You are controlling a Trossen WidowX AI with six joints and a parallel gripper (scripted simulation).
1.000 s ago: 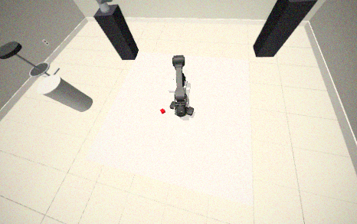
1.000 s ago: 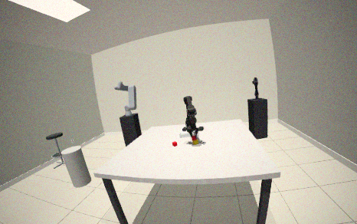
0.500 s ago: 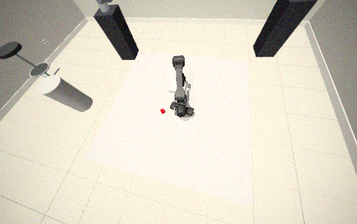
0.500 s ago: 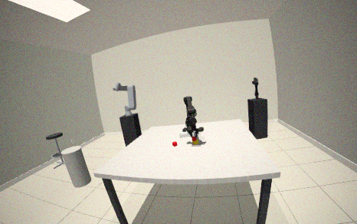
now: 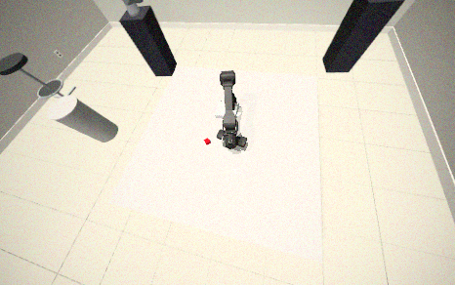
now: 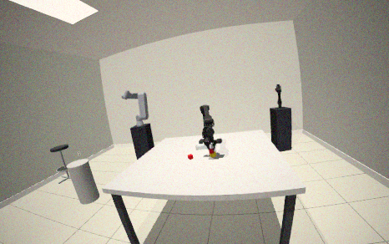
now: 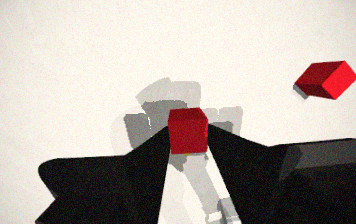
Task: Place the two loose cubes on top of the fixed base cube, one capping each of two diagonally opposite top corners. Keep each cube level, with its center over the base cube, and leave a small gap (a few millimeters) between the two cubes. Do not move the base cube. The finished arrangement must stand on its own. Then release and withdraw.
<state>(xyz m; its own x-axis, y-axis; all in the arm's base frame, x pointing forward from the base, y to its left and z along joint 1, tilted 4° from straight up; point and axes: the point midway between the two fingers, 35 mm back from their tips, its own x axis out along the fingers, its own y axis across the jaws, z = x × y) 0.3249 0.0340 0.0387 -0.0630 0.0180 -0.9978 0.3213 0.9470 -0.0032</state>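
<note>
The base cube lies 20 mm behind my gripper tip, 10 mm to the left of it and 40 mm below it.
</note>
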